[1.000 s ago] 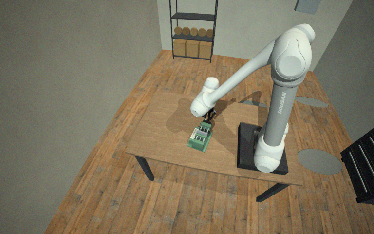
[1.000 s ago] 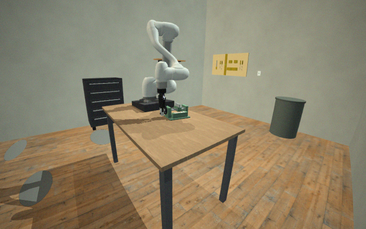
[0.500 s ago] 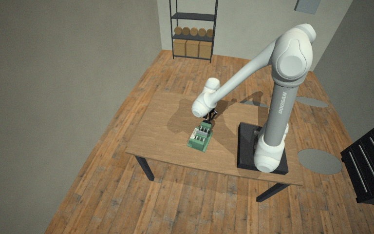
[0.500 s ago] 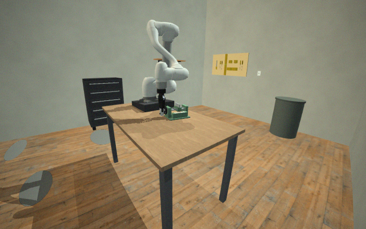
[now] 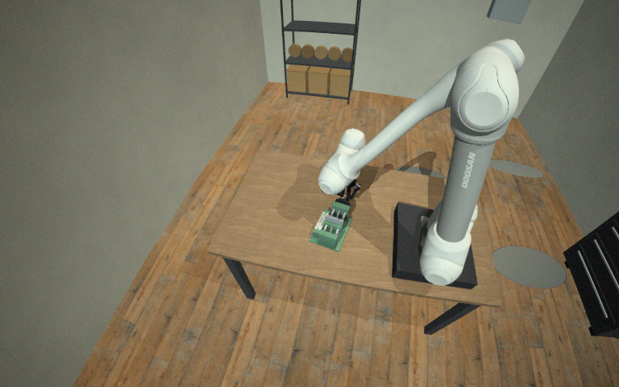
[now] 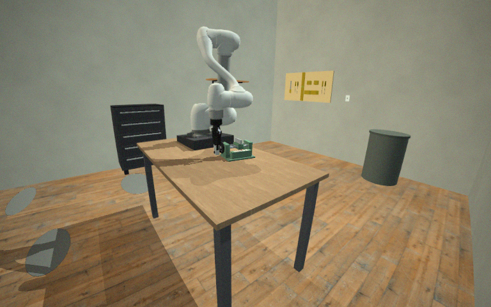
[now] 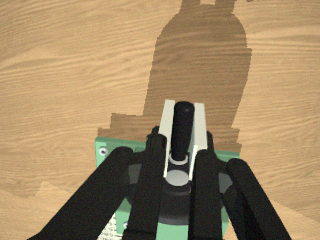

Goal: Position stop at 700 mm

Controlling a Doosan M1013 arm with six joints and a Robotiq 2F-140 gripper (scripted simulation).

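The black crank handle is 2 cm below my hand. From my hand the other things lie so: green stop fixture: 16 cm to the left, 3 cm ahead, 3 cm above.
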